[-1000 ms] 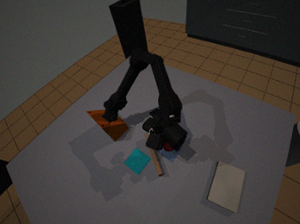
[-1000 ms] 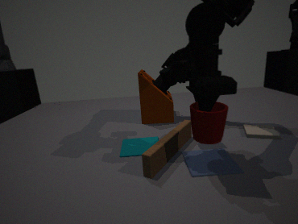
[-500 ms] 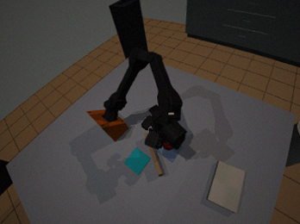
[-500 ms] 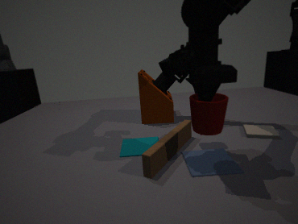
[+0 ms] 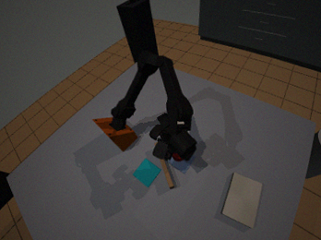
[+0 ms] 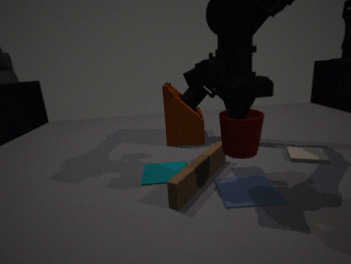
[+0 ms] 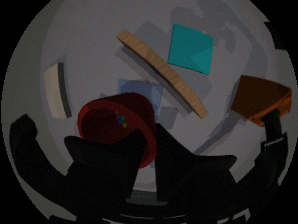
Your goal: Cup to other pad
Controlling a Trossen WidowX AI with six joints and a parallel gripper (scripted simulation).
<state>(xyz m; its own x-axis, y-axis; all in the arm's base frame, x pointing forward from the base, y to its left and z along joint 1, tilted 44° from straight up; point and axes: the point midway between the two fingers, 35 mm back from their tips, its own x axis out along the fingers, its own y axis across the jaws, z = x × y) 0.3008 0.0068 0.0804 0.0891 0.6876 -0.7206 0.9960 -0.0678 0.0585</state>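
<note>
My gripper tip is now 140 mm to the left of the teal pad, 120 mm above it and 70 mm past it. The rest, counted from my gripper tip: red cup 30 mm ahead; then small pale tile 200 mm to the left, 100 mm below, 90 mm behind; then wooden bar 90 mm below, 60 mm to the right, 20 mm behind.
</note>
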